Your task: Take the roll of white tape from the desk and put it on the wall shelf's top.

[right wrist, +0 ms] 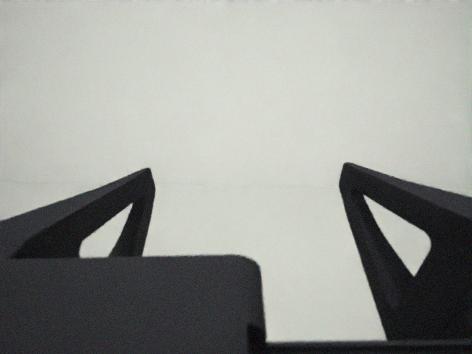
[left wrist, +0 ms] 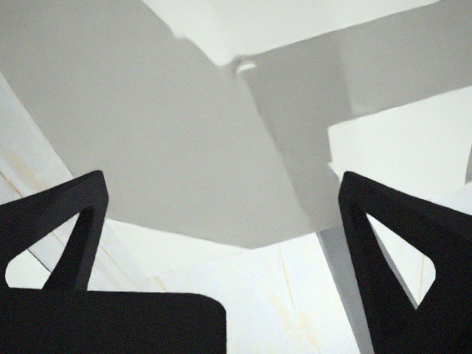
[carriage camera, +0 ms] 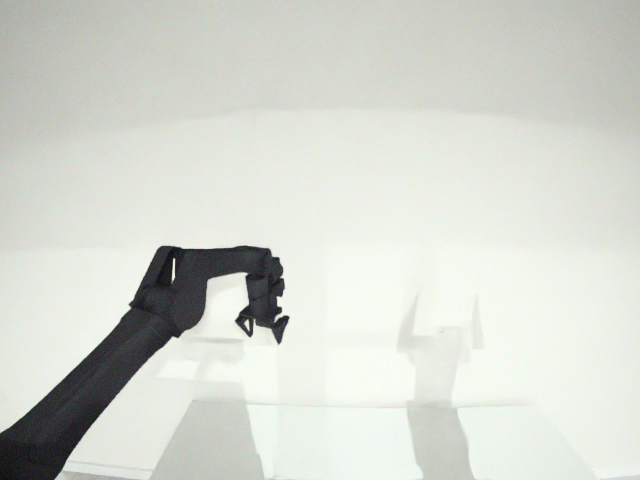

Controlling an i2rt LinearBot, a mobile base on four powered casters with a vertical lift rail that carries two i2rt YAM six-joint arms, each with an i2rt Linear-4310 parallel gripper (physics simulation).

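Frame: origin at the left arm's base, x ahead, y left, z up, level; millimetres.
Seen in the pictures: left gripper, fingertip midpoint: (left wrist: 223,184) (carriage camera: 265,339); right gripper, fingertip midpoint: (right wrist: 246,176).
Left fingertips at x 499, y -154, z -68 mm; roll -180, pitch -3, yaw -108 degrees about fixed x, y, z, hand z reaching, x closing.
Observation:
A point is followed by its place in that frame.
The desk (carriage camera: 336,439) {x 543, y -378, z -568 mm} (left wrist: 175,140) {x 290, y -3, z -569 mm} is white and partly in shadow. A small pale curved shape (left wrist: 246,65) {x 399, y -186, z -546 mm}, likely the roll of white tape, lies on it in the upper middle of the left wrist view, beyond the fingers; it is hard to make out in the carriage camera. My left gripper (carriage camera: 264,338) {x 499, y -154, z -68 mm} (left wrist: 223,184) {x 499, y -154, z -68 mm} is open and empty, pointing down above the desk. My right gripper (right wrist: 246,176) {x 30, y -658, z 439 mm} is open and empty, facing a plain pale surface. The wall shelf cannot be told clearly from the white wall and shadows.
The white wall (carriage camera: 361,191) {x 719, y -434, z 333 mm} stands behind the desk and carries arm shadows. A pale floor with yellowish veins (left wrist: 250,270) shows past the desk's edge in the left wrist view. A grey strip (left wrist: 345,285) runs beside the finger at the right.

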